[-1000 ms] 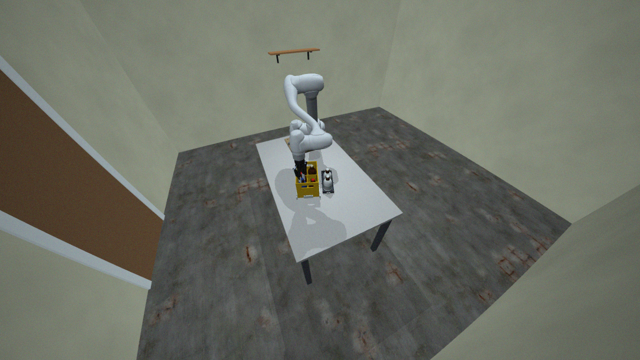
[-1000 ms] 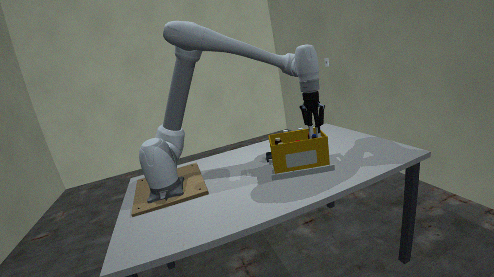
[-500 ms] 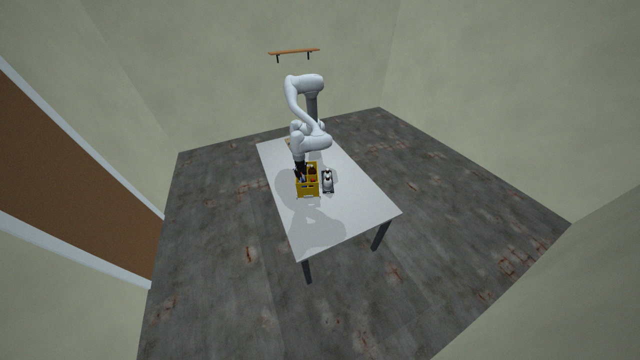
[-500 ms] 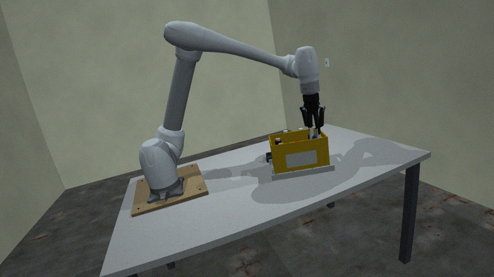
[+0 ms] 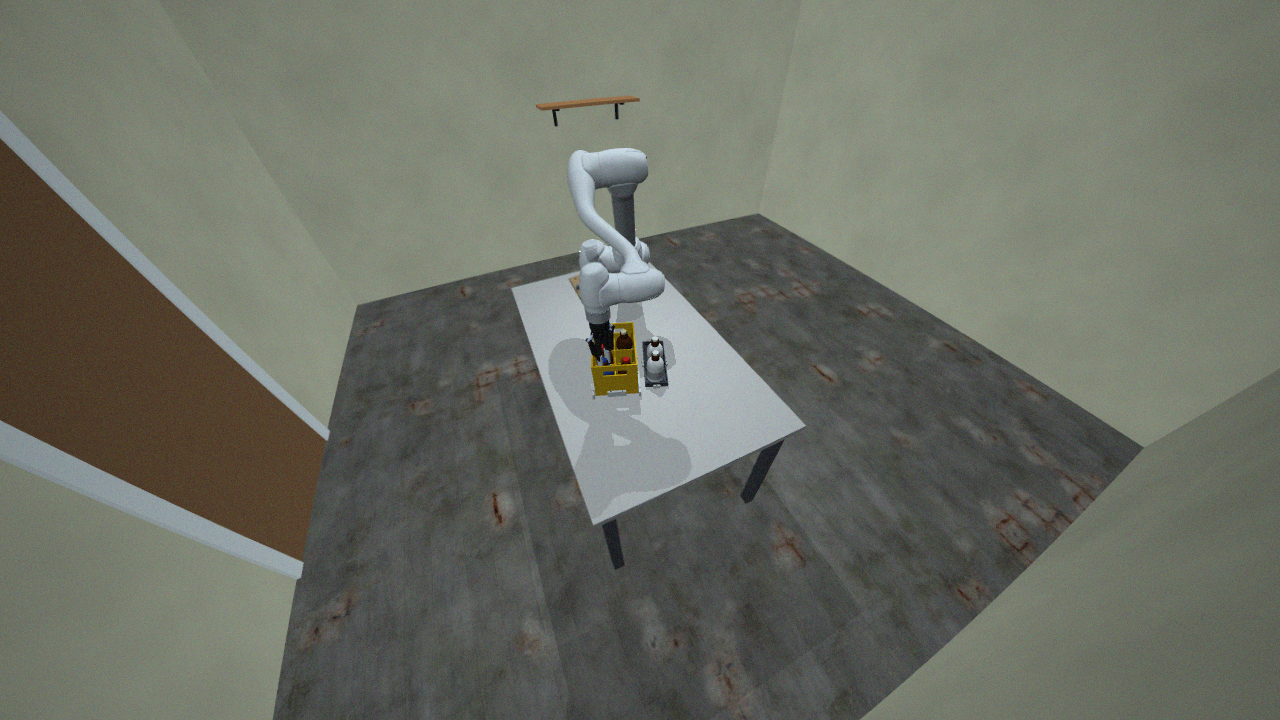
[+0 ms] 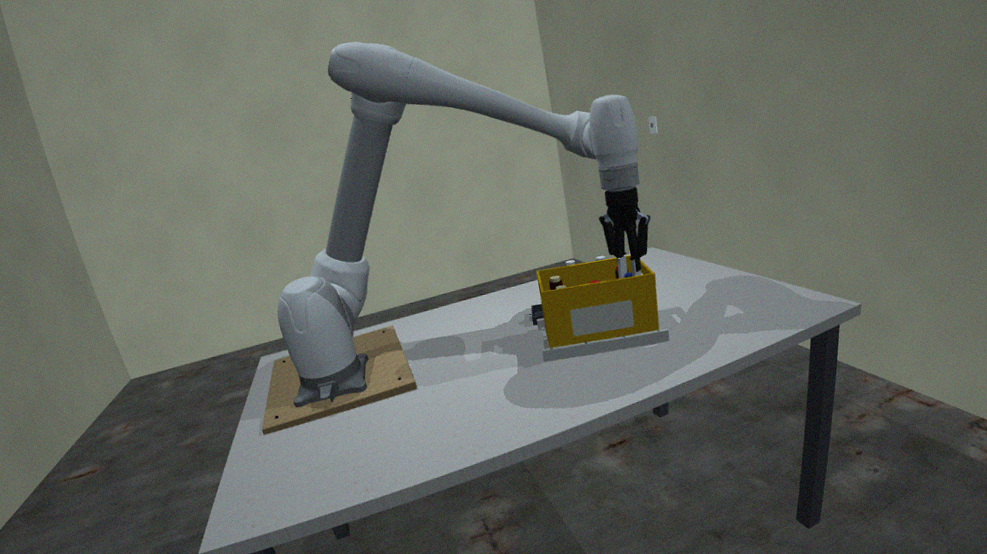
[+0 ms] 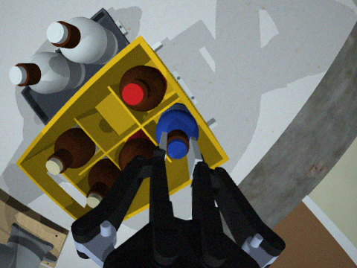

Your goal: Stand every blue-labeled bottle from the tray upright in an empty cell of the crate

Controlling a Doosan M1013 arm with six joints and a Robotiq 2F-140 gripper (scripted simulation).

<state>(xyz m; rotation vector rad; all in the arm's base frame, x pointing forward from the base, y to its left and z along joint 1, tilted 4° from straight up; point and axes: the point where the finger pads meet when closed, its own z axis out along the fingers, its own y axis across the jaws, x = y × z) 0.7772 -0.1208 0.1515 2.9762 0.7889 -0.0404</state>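
Now: hand 9 cm above the blue-labeled bottle. Also, from my hand: yellow crate 8 cm behind, 6 cm to the left, 9 cm below.
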